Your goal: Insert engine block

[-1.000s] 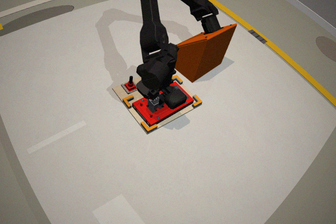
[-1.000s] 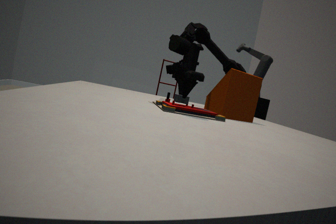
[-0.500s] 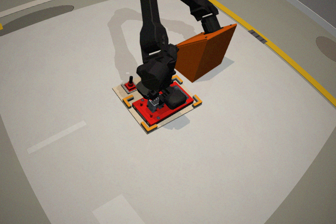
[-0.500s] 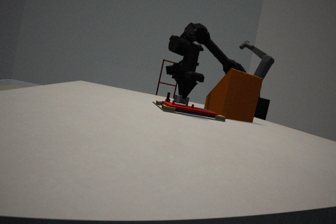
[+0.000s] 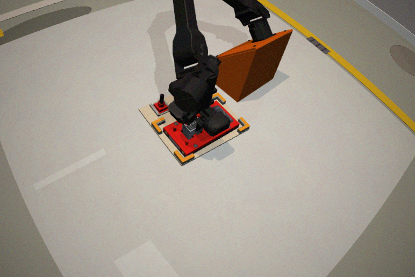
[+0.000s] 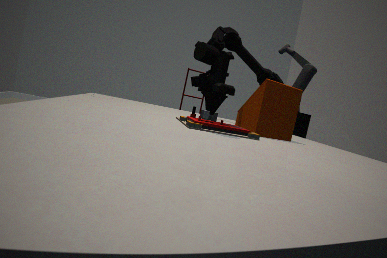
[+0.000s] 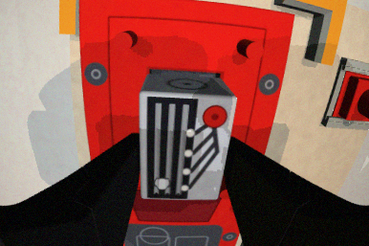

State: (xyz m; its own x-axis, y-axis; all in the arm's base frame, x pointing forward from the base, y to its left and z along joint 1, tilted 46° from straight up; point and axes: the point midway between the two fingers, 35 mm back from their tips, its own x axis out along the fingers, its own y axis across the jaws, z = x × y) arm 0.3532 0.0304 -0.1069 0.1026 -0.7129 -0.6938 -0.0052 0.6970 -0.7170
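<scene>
My gripper tip is 1 cm above the grey engine block.
</scene>
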